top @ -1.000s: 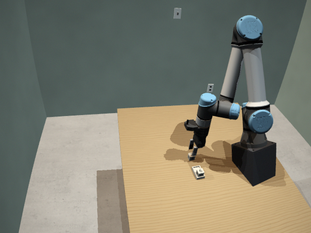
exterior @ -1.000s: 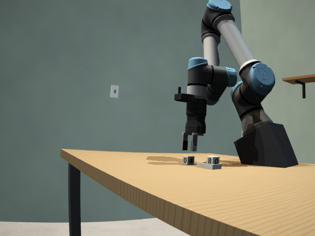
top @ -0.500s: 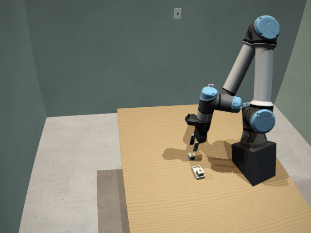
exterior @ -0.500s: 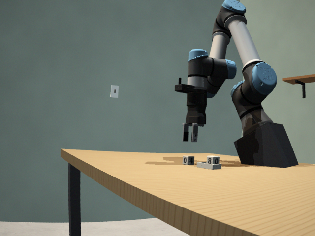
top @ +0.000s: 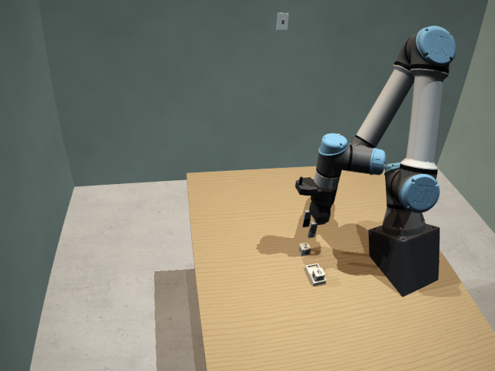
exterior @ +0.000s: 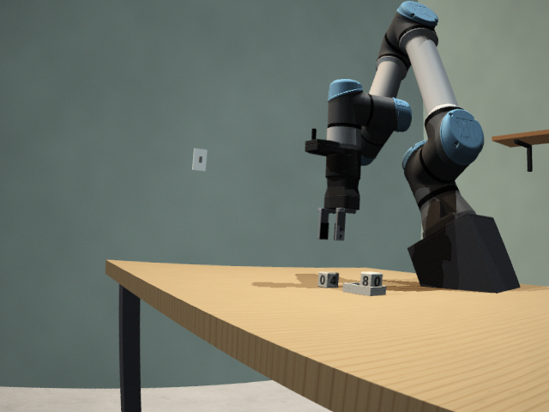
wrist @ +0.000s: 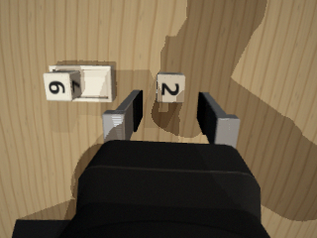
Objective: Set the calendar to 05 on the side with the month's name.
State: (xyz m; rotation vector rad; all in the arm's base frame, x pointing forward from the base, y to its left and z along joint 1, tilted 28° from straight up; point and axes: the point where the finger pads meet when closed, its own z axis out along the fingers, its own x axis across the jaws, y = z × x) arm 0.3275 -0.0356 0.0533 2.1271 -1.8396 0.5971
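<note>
Now: hand 1 cm past the small calendar tray, 11 cm to the right of it and 11 cm above it.
</note>
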